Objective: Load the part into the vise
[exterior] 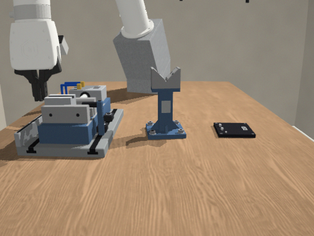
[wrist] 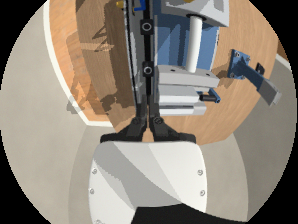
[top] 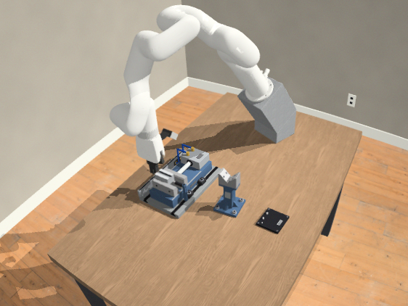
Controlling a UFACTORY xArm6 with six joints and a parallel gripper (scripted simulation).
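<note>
My gripper is now 5 cm to the right of the part and 2 cm above it. Also, from my hand: fixed jaw: 7 cm to the left, 4 cm below, 3 cm ahead; then black stop rod: 11 cm to the left, 3 cm below; then moving jaw: 7 cm to the left, 4 cm below, 4 cm behind.
</note>
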